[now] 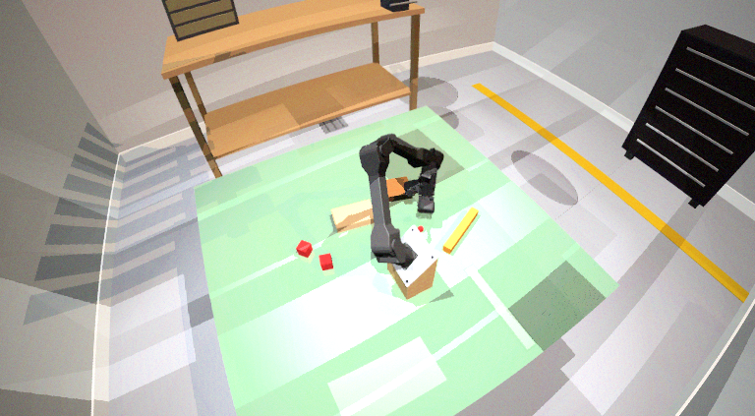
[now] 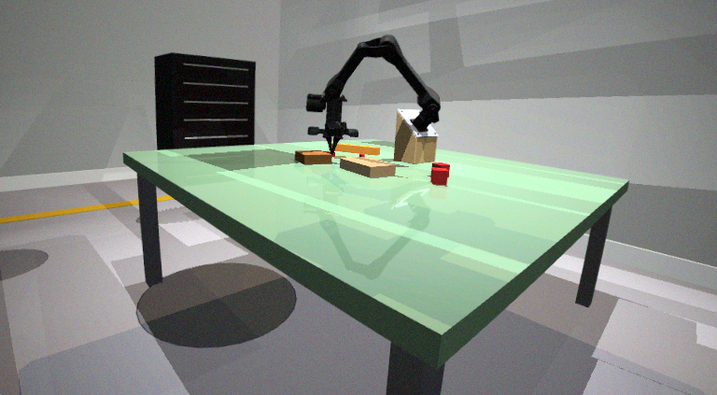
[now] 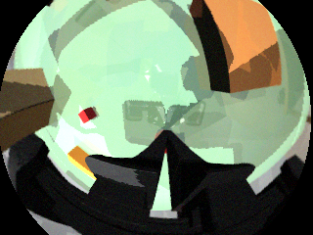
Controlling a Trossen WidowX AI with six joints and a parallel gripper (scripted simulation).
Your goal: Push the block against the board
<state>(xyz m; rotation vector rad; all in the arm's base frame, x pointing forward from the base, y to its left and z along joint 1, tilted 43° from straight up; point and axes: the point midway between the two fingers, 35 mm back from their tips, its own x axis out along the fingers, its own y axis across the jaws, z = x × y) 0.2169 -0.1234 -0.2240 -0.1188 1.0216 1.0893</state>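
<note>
Now: the orange square block 13 cm ahead of my gripper tip, 4 cm to the left of it and 1 cm above it. Also, from my gripper tip: long bar 17 cm behind, 4 cm to the right, 1 cm above; then tan board 11 cm ahead, 26 cm to the left, 1 cm above.
</note>
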